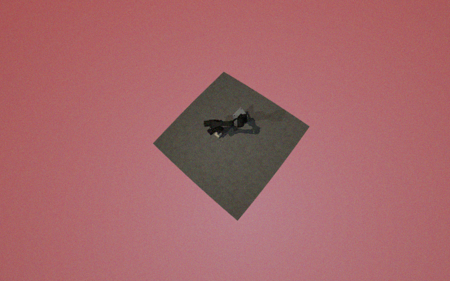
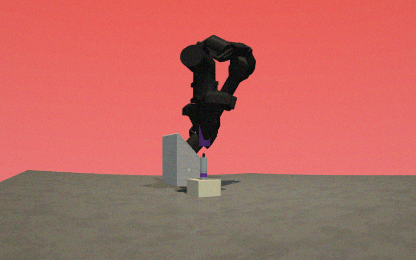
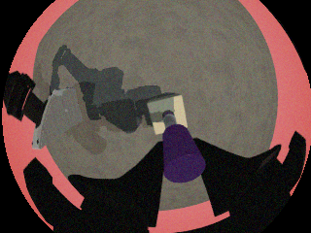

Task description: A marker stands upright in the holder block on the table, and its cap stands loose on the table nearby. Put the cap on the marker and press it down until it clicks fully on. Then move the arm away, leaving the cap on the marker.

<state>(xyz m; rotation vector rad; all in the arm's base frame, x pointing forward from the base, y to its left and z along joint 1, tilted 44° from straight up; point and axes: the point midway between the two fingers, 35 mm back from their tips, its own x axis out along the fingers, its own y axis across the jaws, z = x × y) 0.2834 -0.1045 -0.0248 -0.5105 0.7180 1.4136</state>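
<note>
Right now the cream holder block is 120 mm below my gripper tip. Also, from my gripper tip: purple cap: 10 mm above.
</note>
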